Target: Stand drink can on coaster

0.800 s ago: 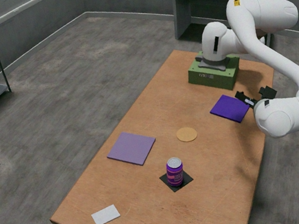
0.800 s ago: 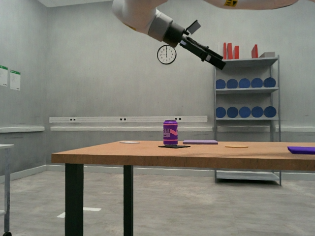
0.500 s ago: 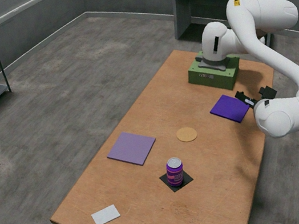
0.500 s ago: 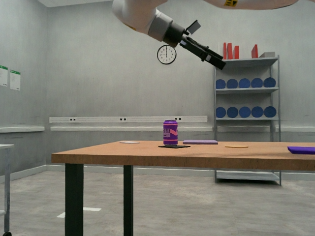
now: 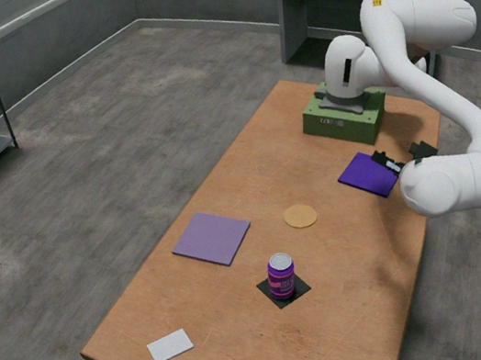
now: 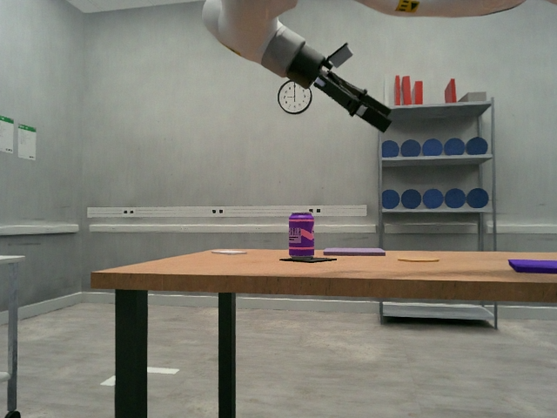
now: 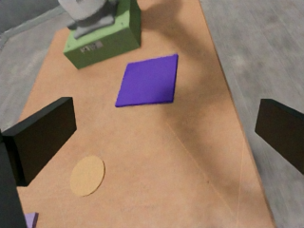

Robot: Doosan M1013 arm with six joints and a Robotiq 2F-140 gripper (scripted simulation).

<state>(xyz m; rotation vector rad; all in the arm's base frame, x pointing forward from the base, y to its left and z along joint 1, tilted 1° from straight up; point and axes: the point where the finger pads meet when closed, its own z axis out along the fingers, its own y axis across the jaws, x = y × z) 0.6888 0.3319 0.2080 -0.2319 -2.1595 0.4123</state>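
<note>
Now: hand 26 cm to the left of the purple drink can, 25 cm above it and 22 cm short of it. Round my hand: round cork coaster (32 cm to the right, 31 cm below, 9 cm behind); then black square coaster (31 cm below, 26 cm to the right, 20 cm ahead); then dark purple mat (37 cm behind, 31 cm below, 14 cm to the right).
</note>
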